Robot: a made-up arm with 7 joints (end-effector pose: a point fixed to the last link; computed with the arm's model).
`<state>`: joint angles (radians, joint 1 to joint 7).
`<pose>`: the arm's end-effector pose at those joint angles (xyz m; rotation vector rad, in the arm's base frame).
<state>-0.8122 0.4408 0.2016 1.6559 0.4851 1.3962 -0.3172</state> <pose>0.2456 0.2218 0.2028 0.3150 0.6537 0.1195</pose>
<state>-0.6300 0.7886 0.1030 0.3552 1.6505 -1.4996 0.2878</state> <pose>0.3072 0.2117 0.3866 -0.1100 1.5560 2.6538</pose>
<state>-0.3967 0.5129 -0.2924 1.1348 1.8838 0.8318 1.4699</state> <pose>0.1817 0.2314 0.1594 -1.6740 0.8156 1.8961</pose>
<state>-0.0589 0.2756 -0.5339 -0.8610 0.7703 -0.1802 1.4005</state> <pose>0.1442 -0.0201 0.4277 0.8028 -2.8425 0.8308</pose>
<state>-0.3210 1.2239 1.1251 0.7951 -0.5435 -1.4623 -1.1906</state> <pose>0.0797 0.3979 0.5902 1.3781 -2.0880 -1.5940</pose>
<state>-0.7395 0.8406 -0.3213 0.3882 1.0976 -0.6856 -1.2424</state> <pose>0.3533 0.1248 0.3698 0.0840 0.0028 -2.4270</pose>
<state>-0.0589 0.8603 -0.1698 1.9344 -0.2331 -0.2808 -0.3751</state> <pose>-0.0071 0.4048 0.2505 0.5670 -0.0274 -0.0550</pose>
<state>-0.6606 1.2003 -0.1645 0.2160 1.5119 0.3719 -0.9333</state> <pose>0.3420 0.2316 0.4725 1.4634 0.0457 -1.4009</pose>
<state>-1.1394 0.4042 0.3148 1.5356 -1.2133 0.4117 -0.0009</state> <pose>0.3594 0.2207 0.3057 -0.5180 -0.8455 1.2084</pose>
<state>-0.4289 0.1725 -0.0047 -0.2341 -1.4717 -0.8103 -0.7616</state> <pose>0.2822 0.1484 0.4318 1.2165 2.6299 -0.6800</pose>
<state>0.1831 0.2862 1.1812 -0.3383 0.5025 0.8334 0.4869</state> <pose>0.0665 0.2854 0.4347 2.0163 -0.4156 0.4755</pose>
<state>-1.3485 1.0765 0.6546 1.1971 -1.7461 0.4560 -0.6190</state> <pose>0.2512 0.4189 0.5396 -1.6351 -2.4217 1.0827</pose>
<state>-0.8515 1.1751 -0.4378 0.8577 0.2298 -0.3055 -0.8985</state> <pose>0.3628 0.2741 0.4387 0.2209 -0.7135 -1.4261</pose>
